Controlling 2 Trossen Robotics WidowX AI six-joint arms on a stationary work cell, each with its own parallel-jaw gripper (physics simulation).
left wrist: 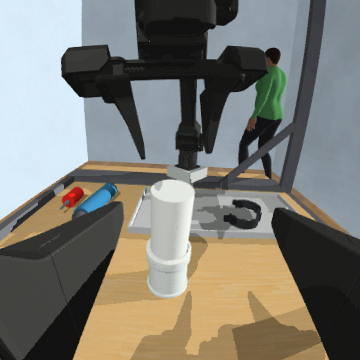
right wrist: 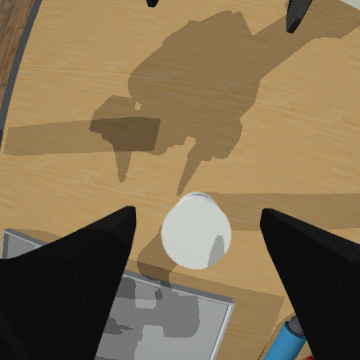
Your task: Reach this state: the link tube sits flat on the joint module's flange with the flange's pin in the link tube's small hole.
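Places are measured from the left arm's base along level axes (x ahead, y left, z up), in centimetres.
Pixels of known places: left gripper, fingertip midpoint: (left wrist: 199, 213) (right wrist: 219, 11); right gripper, fingertip midpoint: (left wrist: 176, 155) (right wrist: 198, 215); right arm's base at its link origin: (left wrist: 187, 166).
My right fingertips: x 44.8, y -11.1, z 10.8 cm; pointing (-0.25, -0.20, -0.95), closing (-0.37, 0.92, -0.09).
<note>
Ahead of a thing's pixels: the offset from my right fingertips to its middle. "spot": to the spot under its first point.
The white link tube {dx +2.9, dy +0.9, dz -9.8 cm} (left wrist: 171, 220) (right wrist: 196, 232) stands upright on the white joint module {dx +3.5, dy +1.2, dz -17.7 cm} (left wrist: 168, 280), which stands on the table. The tube's lower collar meets the module's flange with no gap visible in the left wrist view. The pin and the small hole do not show. My right gripper (left wrist: 176, 155) (right wrist: 198, 215) is open and empty above the tube's top, its fingers apart on either side as seen from its own camera. My left gripper (left wrist: 199, 213) (right wrist: 222, 17) is open and empty, on the near side of the tube and not touching it.
A grey tray {dx +28.4, dy -6.8, dz -20.1 cm} (left wrist: 240, 234) (right wrist: 180, 287) lies behind the module, with a black curved part {spot: dx +24.0, dy -15.6, dz -18.3 cm} (left wrist: 257, 215) in it. A blue tool {dx +18.7, dy +23.5, dz -18.9 cm} (left wrist: 97, 200) (right wrist: 284, 342) and a red tool {dx +20.7, dy +31.0, dz -19.2 cm} (left wrist: 74, 196) lie left of the tray. A dark frame post (left wrist: 302, 100) stands at the back right.
</note>
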